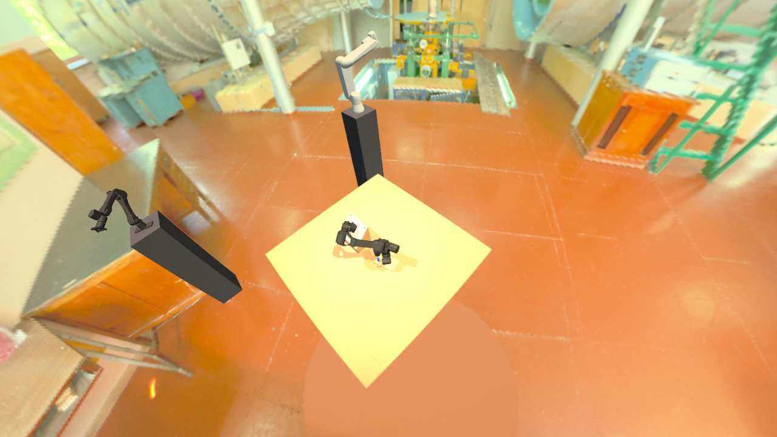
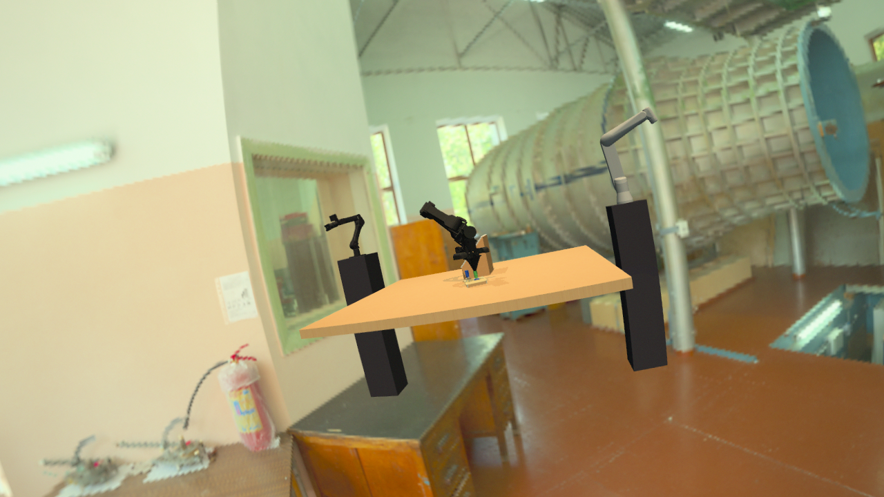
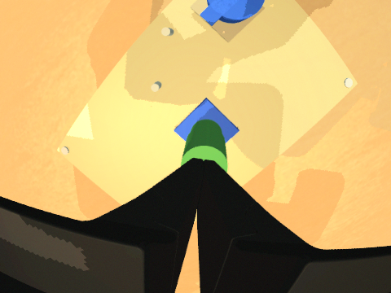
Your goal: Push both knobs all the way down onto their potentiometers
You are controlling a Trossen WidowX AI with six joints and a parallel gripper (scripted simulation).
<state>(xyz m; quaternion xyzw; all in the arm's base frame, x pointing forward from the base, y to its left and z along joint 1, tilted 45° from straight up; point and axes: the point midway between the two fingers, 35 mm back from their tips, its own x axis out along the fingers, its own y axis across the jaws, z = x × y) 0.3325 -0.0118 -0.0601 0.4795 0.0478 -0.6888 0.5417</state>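
My gripper tip is 2 cm above the green knob. The rest, counted from my gripper tip: blue knob 4 cm behind, 5 cm to the right, 1 cm below.
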